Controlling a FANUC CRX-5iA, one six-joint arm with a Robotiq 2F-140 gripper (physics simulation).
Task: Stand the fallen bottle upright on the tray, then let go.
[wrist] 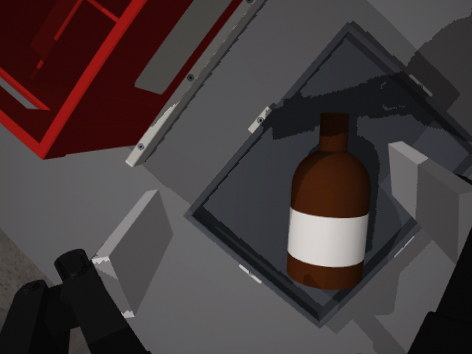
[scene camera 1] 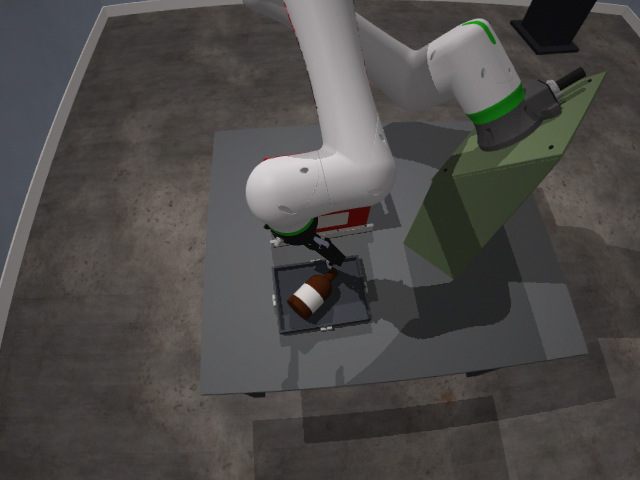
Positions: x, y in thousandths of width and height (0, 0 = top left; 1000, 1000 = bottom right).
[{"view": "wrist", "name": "my gripper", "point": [582, 544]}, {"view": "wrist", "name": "brown bottle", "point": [700, 544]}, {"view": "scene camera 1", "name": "my gripper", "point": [480, 522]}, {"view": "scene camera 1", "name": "brown bottle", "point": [487, 616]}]
